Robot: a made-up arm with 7 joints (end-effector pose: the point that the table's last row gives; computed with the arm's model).
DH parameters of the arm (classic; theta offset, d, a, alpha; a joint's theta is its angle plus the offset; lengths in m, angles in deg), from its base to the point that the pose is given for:
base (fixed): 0 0 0 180
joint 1: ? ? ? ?
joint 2: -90 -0.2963 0.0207 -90
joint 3: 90 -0.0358 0.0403 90
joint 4: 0 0.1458 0.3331 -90
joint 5: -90 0.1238 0.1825 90
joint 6: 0 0.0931 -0.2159 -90
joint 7: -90 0.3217 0.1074 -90
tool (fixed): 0 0.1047 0 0
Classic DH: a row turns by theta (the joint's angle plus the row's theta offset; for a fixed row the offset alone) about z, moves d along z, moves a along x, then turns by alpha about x.
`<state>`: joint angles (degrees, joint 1 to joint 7).
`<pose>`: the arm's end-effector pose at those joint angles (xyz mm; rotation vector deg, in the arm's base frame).
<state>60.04 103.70 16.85 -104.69 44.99 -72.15 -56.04</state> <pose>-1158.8 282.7 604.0 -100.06 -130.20 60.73</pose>
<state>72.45 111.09 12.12 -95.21 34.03 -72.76 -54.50</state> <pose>-1123.2 561.0 365.5 119.57 112.94 -47.98</pose>
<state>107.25 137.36 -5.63 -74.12 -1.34 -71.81 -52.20</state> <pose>-408.0 895.3 -316.4 113.69 35.15 -10.74</pose>
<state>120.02 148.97 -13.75 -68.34 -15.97 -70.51 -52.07</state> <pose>-49.9 755.6 -429.9 94.65 11.28 -1.98</pose>
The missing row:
joint 1: 90 -0.146 0.2407 90
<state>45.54 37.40 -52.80 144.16 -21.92 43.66 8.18</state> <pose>-83.8 111.9 56.8 69.44 8.13 116.59</pose>
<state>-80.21 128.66 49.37 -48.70 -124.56 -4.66 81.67</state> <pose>-193.4 -682.8 294.4 96.18 122.19 -5.72</pose>
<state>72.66 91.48 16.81 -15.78 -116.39 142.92 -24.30</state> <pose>-232.0 497.8 499.3 -106.55 -14.22 -14.12</pose>
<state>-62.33 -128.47 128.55 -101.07 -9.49 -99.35 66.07</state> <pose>372.7 -997.9 242.7 12.92 173.12 -43.04</pose>
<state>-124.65 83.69 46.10 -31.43 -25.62 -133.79 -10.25</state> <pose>886.1 -166.4 185.7 -57.78 -8.22 102.06</pose>
